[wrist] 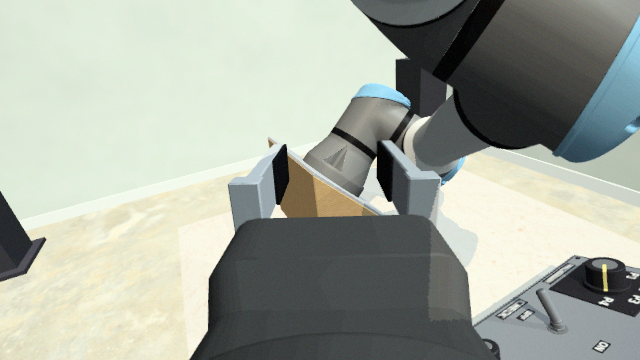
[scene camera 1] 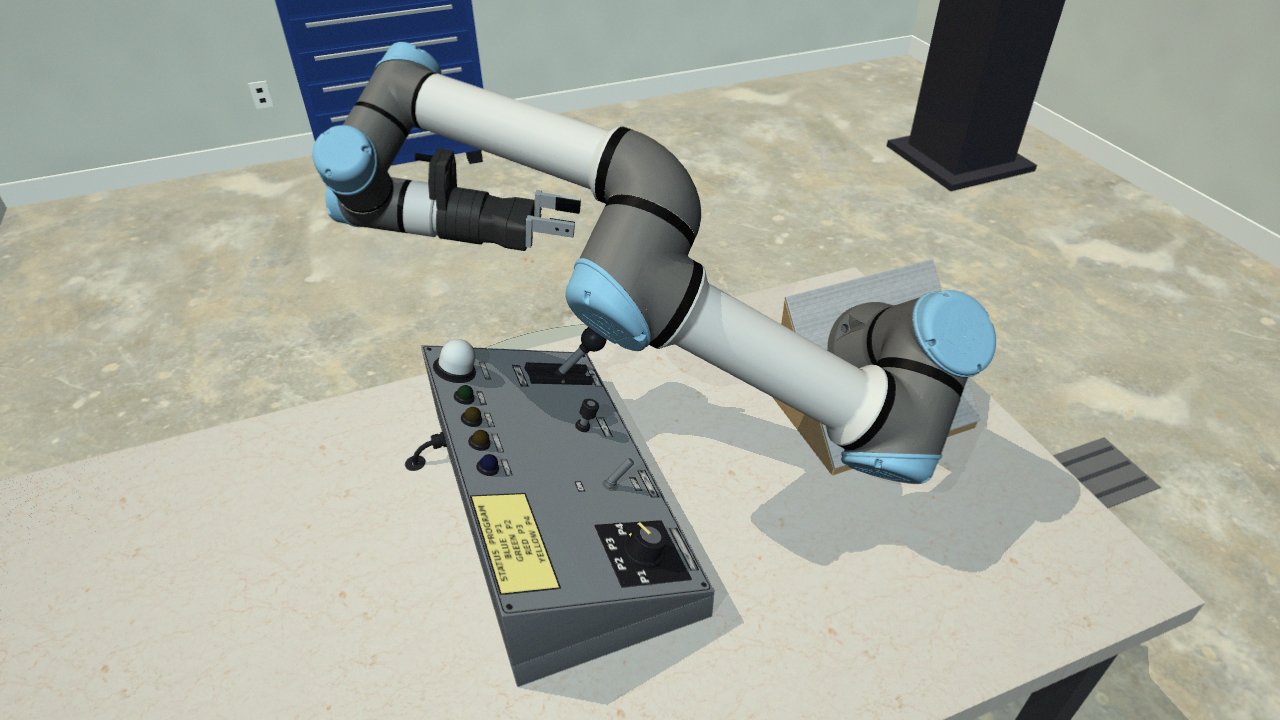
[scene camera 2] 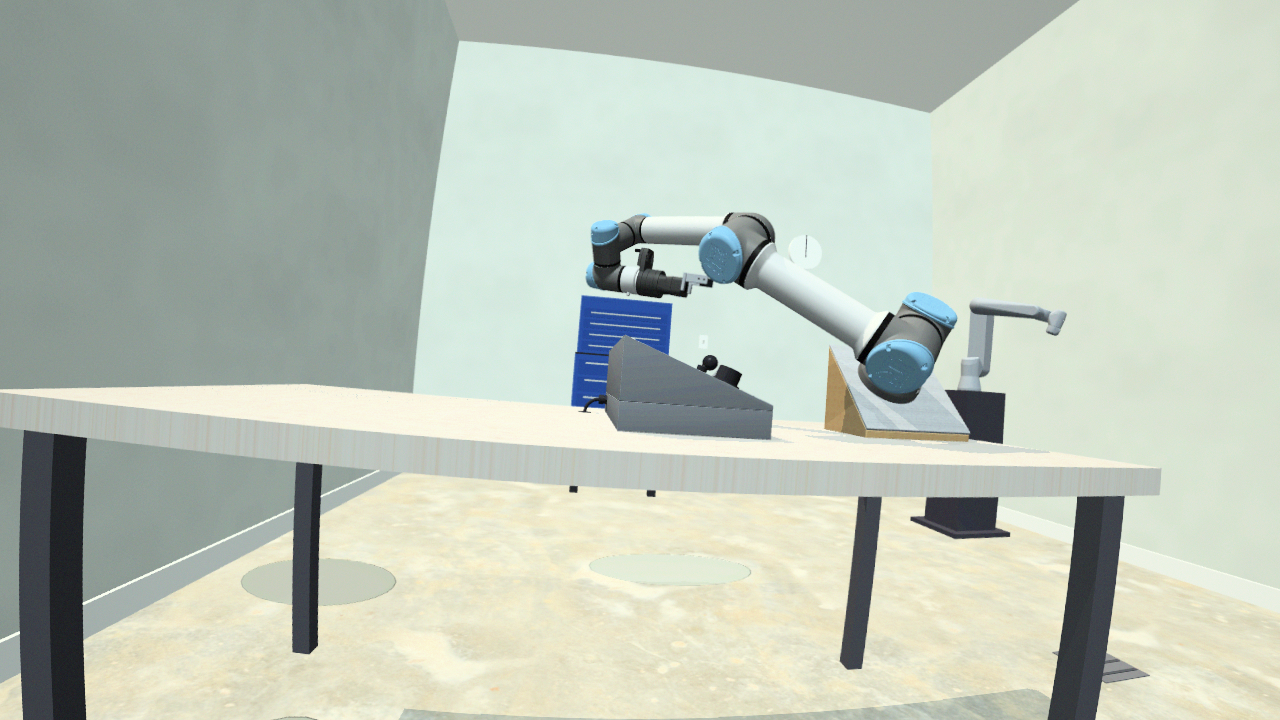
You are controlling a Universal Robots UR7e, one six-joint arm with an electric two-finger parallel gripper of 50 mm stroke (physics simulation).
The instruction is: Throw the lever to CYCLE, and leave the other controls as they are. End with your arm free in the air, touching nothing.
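Frame: origin at the arm's base, x right, y back, z down, level; millimetres.
Where they show: gripper, fingertip midpoint: (wrist: 332, 161) (scene camera 1: 577, 217) (scene camera 2: 710, 281); arm's base, origin of the base link: (wrist: 330, 178) (scene camera 1: 871, 351).
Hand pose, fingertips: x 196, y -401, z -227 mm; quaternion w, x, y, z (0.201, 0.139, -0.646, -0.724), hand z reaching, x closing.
Note:
Things, the pixels of their top centre, and the offset from my fingertips. "spot": a spot on its surface instead.
- lever, middle of its top: (scene camera 1: 572, 346) dz +214, dx -15, dy -26 mm
- small black-knobbed stick, middle of its top: (wrist: 495, 352) (scene camera 1: 584, 403) dz +222, dx -134, dy -50 mm
- metal toggle, middle of its top: (scene camera 1: 620, 462) (wrist: 553, 296) dz +228, dx -254, dy -42 mm
- rotary knob, middle of its top: (scene camera 1: 646, 532) (wrist: 610, 262) (scene camera 2: 728, 365) dz +230, dx -374, dy -53 mm
- white dome, surface spot: (scene camera 1: 457, 358) spot: dz +174, dx -23, dy -202 mm
The lever (scene camera 1: 572, 358) with a black ball stands in a dark slot at the far end of the grey sloped control panel (scene camera 1: 546, 447) (scene camera 2: 684, 394). It leans to the right in scene camera 1; the small labels at the slot's ends are unreadable. My gripper (scene camera 1: 573, 217) (wrist: 332, 161) is open and empty, high in the air beyond the panel's far end, pointing sideways. It is apart from the lever. In scene camera 1, my arm's elbow joint (scene camera 1: 617, 291) appears close beside the lever's ball; the gap between them is hard to judge.
The panel carries a small black-knobbed stick (scene camera 1: 587, 411), a metal toggle (scene camera 1: 619, 473) (wrist: 550, 310) tilted to the OFF label, a rotary knob (scene camera 1: 646, 540) (wrist: 605, 275) pointing near P4, a white dome (scene camera 1: 457, 358) and several lamps. A wooden wedge (scene camera 1: 810, 429) (scene camera 2: 844, 398) carries my arm's base.

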